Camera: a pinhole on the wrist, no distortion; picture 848 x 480 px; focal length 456.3 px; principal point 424.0 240.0 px. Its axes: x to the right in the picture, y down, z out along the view. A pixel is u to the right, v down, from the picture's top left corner.
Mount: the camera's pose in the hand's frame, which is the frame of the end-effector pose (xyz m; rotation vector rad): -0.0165 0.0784 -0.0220 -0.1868 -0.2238 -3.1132
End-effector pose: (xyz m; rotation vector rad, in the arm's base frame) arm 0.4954 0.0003 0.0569 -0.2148 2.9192 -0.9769
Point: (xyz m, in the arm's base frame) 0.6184 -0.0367 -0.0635
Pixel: 830 477
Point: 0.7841 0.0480 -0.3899
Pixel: 814 58
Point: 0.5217 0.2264 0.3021
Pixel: behind the camera
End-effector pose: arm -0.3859 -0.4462 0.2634 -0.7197 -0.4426 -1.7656
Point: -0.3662 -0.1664 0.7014
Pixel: 390 463
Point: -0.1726 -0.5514 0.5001
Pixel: 50 20
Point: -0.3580 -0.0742 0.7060
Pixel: 452 466
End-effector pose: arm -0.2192 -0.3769 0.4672 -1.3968 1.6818 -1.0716
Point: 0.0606 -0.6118 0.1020
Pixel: 293 196
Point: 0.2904 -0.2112 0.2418
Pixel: 701 370
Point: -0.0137 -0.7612 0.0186
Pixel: 159 119
